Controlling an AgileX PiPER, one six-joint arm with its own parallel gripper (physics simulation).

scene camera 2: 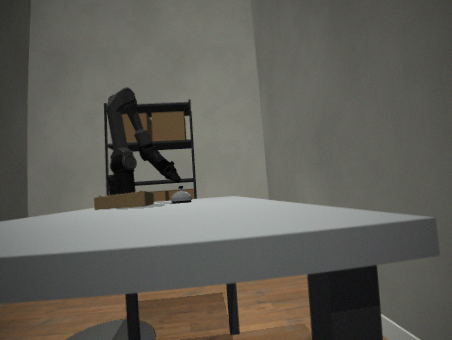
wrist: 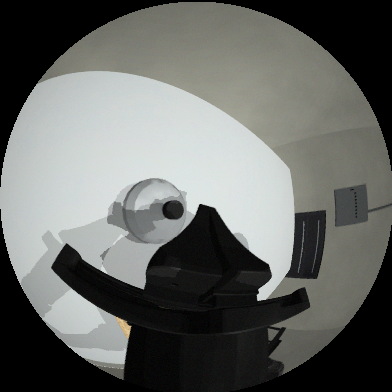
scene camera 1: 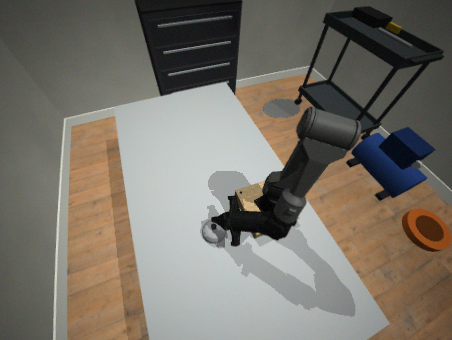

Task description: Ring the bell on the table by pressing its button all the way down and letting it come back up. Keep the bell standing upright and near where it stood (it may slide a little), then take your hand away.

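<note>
The bell [scene camera 1: 212, 234] [scene camera 2: 181, 196] [wrist: 149, 220], a silver dome with a black button [scene camera 1: 214, 226] [scene camera 2: 181, 187] [wrist: 173, 210] on top, stands upright on the white table [scene camera 1: 175, 280] [scene camera 2: 280, 225] [wrist: 210, 145]. The button is up. My gripper [scene camera 1: 213, 219] [scene camera 2: 179, 180] [wrist: 203, 215] is shut, with its fingers together and empty. In scene camera 2 its tips are a little above the button and apart from it. In the wrist view the tips show to the right of the button.
A wooden block [scene camera 1: 250, 194] [scene camera 2: 124, 201] lies on the table near the arm's base. A dark drawer cabinet [scene camera 1: 195, 37] stands beyond the table's far end. A black cart [scene camera 1: 345, 35], a blue object [scene camera 1: 382, 165] and an orange ring [scene camera 1: 410, 232] are on the floor beside the table.
</note>
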